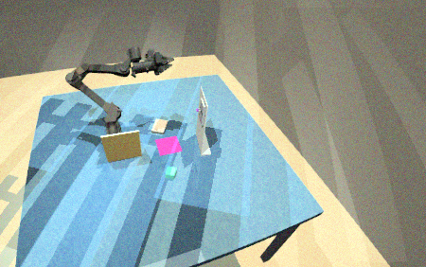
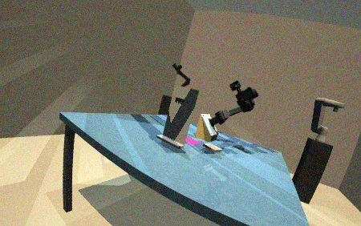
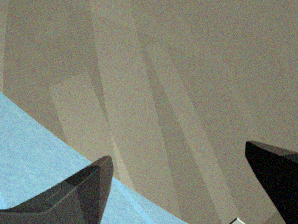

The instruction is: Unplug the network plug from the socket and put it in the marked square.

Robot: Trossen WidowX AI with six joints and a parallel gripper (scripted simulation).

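Now: the purple network plug 70 mm ahead of my gripper tip, 270 mm to the right of it and 120 mm below it. Round my gripper tip: magenta marked square: 80 mm behind, 240 mm to the right, 360 mm below; then upright panel: 90 mm ahead, 280 mm to the right, 220 mm below; then flat pale block: 90 mm behind, 90 mm to the right, 360 mm below.
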